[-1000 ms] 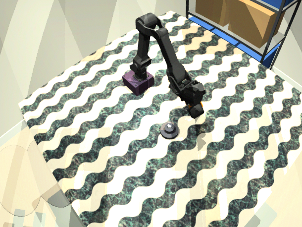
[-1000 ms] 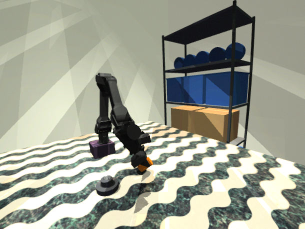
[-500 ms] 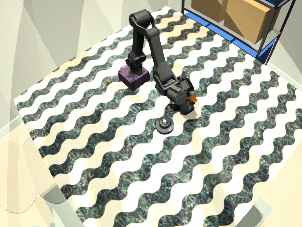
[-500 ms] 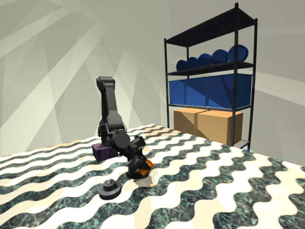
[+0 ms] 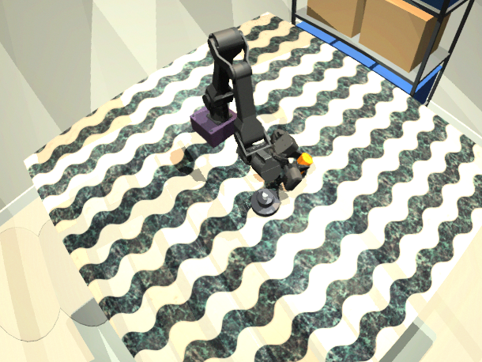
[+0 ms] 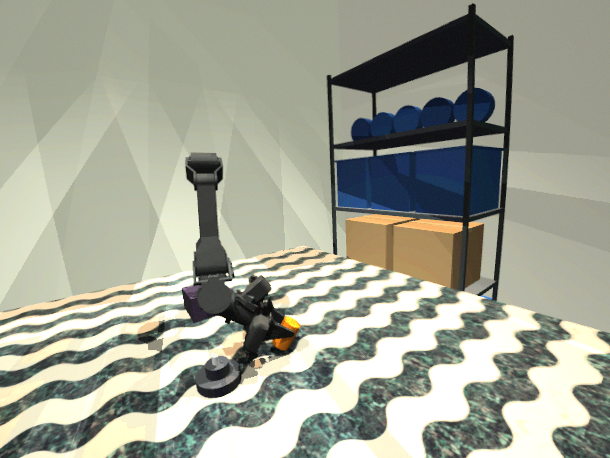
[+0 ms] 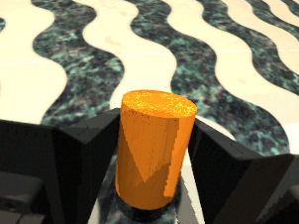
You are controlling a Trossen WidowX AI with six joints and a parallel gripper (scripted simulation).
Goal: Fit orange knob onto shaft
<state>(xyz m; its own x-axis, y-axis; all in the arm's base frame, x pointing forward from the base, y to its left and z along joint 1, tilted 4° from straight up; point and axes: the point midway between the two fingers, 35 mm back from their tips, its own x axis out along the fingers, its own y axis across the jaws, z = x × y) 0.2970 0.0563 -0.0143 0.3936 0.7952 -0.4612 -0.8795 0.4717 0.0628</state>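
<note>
Right now my gripper tip is 1 cm to the left of the orange knob. Round my gripper tip: round grey pedestal (18 cm to the right, 1 cm below).
</note>
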